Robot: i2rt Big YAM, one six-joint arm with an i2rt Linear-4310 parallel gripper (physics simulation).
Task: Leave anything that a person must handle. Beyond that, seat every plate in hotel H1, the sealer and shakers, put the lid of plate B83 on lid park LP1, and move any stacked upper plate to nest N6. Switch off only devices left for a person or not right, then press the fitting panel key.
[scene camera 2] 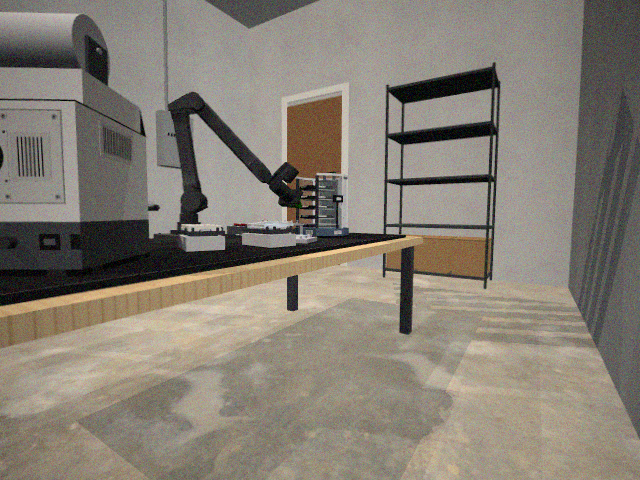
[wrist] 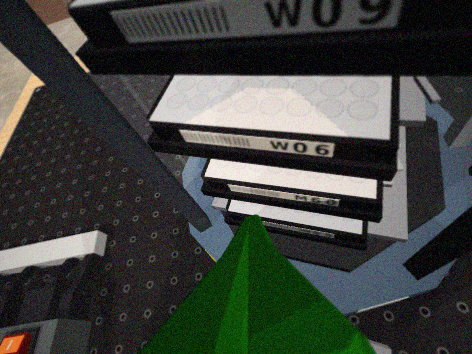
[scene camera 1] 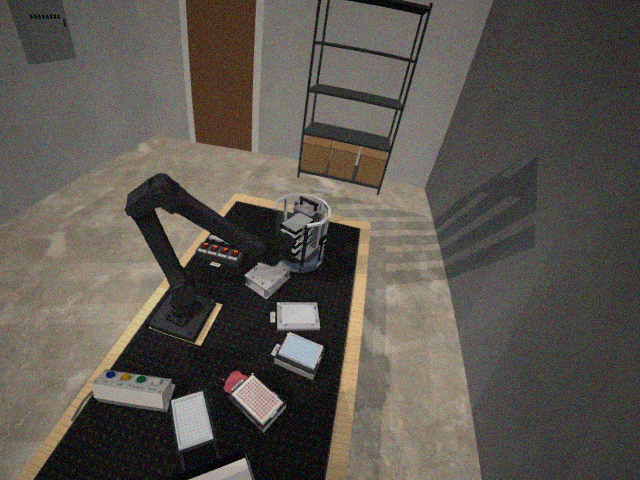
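Where they show: gripper, between the fingertips: (scene camera 2: pixel 301 207) (wrist: pixel 254 225); arm's base, origin of its link: (scene camera 1: pixel 184 311).
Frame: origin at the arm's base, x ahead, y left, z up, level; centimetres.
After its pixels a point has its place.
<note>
The plate hotel (scene camera 1: pixel 302 196) {x 21.8, y 56.5, z 27.7 cm} (scene camera 2: pixel 330 178) {x 34.7, y 45.8, z 23.3 cm} stands at the far end of the table on a blue base (wrist: pixel 381 282) {x 28.2, y 41.0, z 2.1 cm}. In the wrist view its slots hold black plates with white tops, labelled W09 (wrist: pixel 266 15) {x 23.1, y 41.8, z 20.2 cm}, W06 (wrist: pixel 274 110) {x 22.8, y 43.6, z 16.3 cm} and M60 (wrist: pixel 293 182) {x 23.1, y 43.4, z 12.0 cm}, and a lowest one (wrist: pixel 297 217) {x 23.1, y 43.5, z 7.7 cm} whose label I cannot read. My gripper (wrist: pixel 254 225) {x 21.3, y 41.6, z 11.3 cm} (scene camera 2: pixel 298 205) {x 21.3, y 41.6, z 11.3 cm} is shut with nothing between its green fingers. It hovers just in front of the hotel's lower slots, tip pointing at the lowest plate. In scene camera 1 the arm hides the fingers.
A switch box with red switches (scene camera 1: pixel 219 251) {x -4.8, y 32.0, z 3.1 cm} (wrist: pixel 15 341) {x 1.0, y 35.7, z 3.0 cm} lies left of the gripper. A grey device (scene camera 1: pixel 266 278) {x 21.1, y 26.9, z 4.1 cm} sits below it. Nearer lie a white plate (scene camera 1: pixel 297 314) {x 38.8, y 19.0, z 0.6 cm}, a blue plate (scene camera 1: pixel 299 350) {x 46.0, y 3.3, z 4.7 cm}, a red plate (scene camera 1: pixel 256 400) {x 41.1, y -17.2, z 4.4 cm}, a white plate (scene camera 1: pixel 190 419) {x 29.8, y -31.0, z 11.5 cm} and a key panel (scene camera 1: pixel 131 390) {x 8.2, y -32.4, z 6.3 cm}. A shelf rack (scene camera 1: pixel 414 62) (scene camera 2: pixel 444 82) stands behind.
</note>
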